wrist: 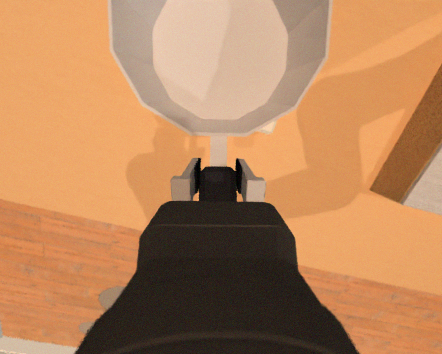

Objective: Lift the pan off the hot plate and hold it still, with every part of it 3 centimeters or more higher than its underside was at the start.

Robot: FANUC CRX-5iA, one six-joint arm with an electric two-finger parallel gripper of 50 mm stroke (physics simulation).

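Places are measured from the arm's base along level axes (x left, y down, z back), in millimetres.
Pixels of known places: gripper, fingertip midpoint: point(218, 169).
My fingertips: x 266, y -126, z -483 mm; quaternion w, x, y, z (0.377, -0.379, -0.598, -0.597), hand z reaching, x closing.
Note:
Ahead of a thing's pixels: the offset from my fingertips to its top centre. "spot": to the spot under its first point. Level surfaces: height alone.
The pan point(220, 60) is a light grey, many-sided pan at the top centre of the wrist view, its far part cut off by the frame's edge. Its inside is empty. Its short pale neck runs down to a black handle {spot: dz +4, dx +7, dy -20 mm} point(218, 184). My gripper point(218, 169) is shut on that handle, one finger on each side. The pan stands apart from the table top, with shadows of the arm and gripper on the table below. A small pale corner {spot: dz +61, dx -68, dy +132 mm} point(269, 128), perhaps of the hot plate, shows under the pan's lower right rim; the rest is hidden behind the pan.
An orange-tan table top {dy +196 mm} point(60, 150) lies below, its near edge running across the lower part of the view. A brown bar or box edge point(410, 145) with a grey surface beside it is at the right. Wood-plank floor point(55, 245) shows beyond the table's edge.

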